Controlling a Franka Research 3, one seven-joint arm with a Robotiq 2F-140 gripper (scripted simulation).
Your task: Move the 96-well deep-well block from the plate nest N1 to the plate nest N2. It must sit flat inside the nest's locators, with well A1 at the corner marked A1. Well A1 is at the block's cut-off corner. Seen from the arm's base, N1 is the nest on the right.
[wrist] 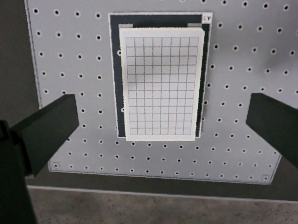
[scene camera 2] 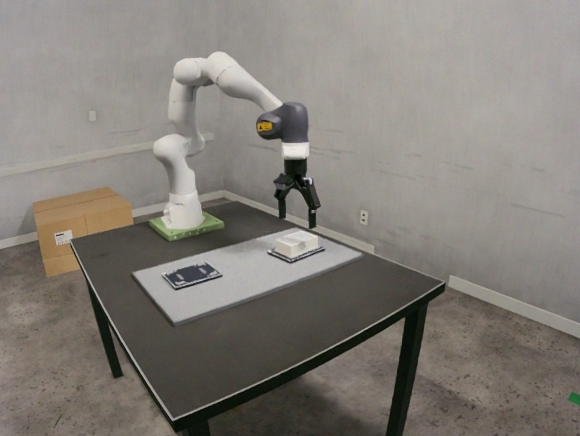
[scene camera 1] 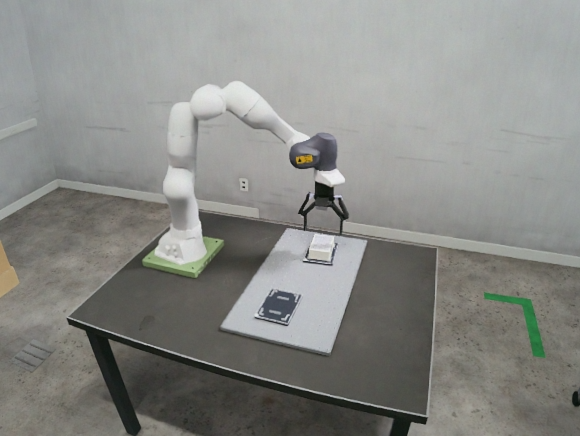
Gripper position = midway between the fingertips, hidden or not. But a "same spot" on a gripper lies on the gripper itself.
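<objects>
My gripper shows in scene camera 1, in scene camera 2 and in the wrist view (162,109). On my gripper, (scene camera 1: 343,216) and (scene camera 2: 312,206) are the same spot.
</objects>
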